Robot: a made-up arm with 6 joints.
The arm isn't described. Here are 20 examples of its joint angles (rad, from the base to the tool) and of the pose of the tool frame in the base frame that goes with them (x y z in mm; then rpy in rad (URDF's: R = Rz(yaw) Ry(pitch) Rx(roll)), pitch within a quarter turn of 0, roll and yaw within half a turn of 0).
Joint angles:
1: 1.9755 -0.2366 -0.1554 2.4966 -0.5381 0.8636
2: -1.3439 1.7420 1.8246 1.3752 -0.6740 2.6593
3: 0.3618 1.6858 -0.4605 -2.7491 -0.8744 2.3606
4: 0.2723 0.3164 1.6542 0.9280 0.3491 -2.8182
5: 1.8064 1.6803 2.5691 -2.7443 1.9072 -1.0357
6: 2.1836 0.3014 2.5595 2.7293 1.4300 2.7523
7: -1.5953 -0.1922 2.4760 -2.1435 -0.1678 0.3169
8: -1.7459 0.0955 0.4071 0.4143 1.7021 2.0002
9: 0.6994 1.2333 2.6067 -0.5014 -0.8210 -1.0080
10: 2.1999 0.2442 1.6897 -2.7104 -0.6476 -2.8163
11: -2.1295 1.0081 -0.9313 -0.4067 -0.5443 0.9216
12: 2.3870 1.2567 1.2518 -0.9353 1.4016 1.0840
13: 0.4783 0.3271 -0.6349 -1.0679 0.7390 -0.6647
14: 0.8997 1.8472 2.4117 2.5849 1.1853 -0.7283
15: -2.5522 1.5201 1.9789 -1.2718 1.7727 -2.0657
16: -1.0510 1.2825 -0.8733 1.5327 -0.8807 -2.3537
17: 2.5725 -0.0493 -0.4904 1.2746 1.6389 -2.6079
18: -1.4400 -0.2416 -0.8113 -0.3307 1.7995 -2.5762
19: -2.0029 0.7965 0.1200 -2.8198 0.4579 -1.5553
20: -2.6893 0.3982 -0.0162 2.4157 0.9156 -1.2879
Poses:
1: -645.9 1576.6 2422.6 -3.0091 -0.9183 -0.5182
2: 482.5 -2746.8 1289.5 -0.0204 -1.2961 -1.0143
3: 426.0 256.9 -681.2 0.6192 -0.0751 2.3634
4: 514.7 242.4 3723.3 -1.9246 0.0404 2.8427
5: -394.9 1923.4 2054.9 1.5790 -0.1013 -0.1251
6: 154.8 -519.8 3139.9 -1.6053 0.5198 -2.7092
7: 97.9 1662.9 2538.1 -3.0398 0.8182 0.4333
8: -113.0 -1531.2 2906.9 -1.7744 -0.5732 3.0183
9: 915.8 893.0 3051.0 -1.1641 -0.2223 2.7330
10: -219.2 99.1 3698.3 -2.4250 -0.5739 2.2021
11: -159.1 -401.0 -146.8 0.8808 -0.7952 0.8649
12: -1714.1 1909.4 1768.4 -1.3324 0.3828 2.1714
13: 1618.7 620.5 672.4 -0.1166 -0.2586 1.1085
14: 1329.4 1982.3 1716.7 2.0658 0.3444 -0.1603
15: -2006.2 -1024.7 2066.4 2.7240 0.0771 0.3815
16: -22.4 -377.4 -212.7 1.9194 0.6724 1.2927
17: -1575.8 584.9 1620.6 -0.8887 -0.5637 -0.5582
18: 112.3 -1521.0 1600.1 -2.5051 -0.4142 1.7457
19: -954.7 -2082.1 654.2 1.4525 0.1165 2.3801
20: -1810.5 -1134.7 1259.3 0.7980 0.7388 1.1915
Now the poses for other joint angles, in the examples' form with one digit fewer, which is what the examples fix.
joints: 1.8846 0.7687 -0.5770 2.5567 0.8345 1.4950
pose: -541 1082 54 1.580 0.390 2.345
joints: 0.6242 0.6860 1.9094 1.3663 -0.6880 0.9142
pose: 991 524 3467 -2.758 0.496 -1.253
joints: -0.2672 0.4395 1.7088 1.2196 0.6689 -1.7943
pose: 796 -26 3635 -2.298 0.515 1.031
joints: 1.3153 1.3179 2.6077 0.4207 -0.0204 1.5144
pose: 291 1222 3109 -2.452 0.001 0.047
